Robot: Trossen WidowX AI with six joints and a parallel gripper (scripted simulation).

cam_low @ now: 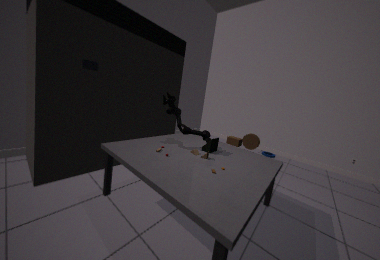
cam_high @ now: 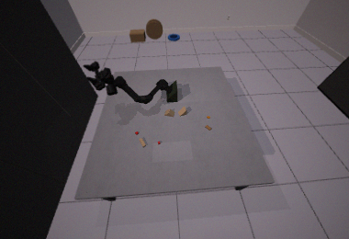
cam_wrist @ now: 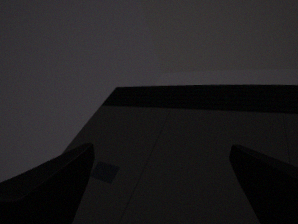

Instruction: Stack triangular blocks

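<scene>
Now: the triangular block 52 cm below my gripper tip, 48 cm to the left of it and 1 cm behind it. Round my gripper tip: orange bit 81 cm to the left, 54 cm below, 10 cm ahead.
</scene>
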